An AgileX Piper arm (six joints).
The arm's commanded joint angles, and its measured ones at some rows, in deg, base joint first. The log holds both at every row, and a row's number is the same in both.
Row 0, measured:
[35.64, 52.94, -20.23, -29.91, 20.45, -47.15]
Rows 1 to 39, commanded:
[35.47, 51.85, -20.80, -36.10, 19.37, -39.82]
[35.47, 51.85, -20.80, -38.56, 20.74, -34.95]
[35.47, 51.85, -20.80, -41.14, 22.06, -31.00]
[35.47, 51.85, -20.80, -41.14, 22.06, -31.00]
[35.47, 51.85, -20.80, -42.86, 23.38, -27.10]
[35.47, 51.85, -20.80, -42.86, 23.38, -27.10]
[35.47, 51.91, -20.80, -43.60, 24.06, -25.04]
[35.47, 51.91, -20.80, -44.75, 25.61, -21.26]
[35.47, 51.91, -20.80, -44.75, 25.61, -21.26]
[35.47, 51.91, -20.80, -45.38, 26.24, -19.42]
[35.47, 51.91, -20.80, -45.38, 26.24, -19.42]
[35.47, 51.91, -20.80, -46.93, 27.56, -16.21]
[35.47, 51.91, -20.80, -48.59, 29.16, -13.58]
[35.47, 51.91, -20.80, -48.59, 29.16, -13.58]
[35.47, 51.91, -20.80, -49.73, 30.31, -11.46]
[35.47, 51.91, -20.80, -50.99, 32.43, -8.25]
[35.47, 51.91, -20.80, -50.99, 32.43, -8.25]
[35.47, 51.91, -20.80, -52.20, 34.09, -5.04]
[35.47, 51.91, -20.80, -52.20, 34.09, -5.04]
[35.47, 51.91, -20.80, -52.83, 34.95, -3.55]
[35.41, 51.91, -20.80, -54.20, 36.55, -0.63]
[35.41, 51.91, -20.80, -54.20, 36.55, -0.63]
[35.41, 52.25, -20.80, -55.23, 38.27, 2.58]
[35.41, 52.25, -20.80, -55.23, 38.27, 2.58]
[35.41, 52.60, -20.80, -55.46, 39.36, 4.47]
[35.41, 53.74, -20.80, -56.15, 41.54, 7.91]
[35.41, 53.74, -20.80, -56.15, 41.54, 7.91]
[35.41, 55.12, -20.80, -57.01, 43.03, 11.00]
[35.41, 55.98, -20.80, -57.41, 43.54, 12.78]
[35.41, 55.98, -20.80, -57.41, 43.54, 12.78]
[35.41, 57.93, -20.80, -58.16, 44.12, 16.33]
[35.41, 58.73, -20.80, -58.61, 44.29, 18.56]
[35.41, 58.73, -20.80, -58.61, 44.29, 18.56]
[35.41, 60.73, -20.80, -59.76, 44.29, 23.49]
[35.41, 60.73, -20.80, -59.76, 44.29, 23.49]
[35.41, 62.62, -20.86, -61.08, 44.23, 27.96]
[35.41, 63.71, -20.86, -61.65, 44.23, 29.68]
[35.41, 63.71, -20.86, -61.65, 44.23, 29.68]
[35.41, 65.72, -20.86, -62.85, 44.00, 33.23]
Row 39, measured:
[35.64, 63.60, -20.23, -57.18, 43.14, 27.67]
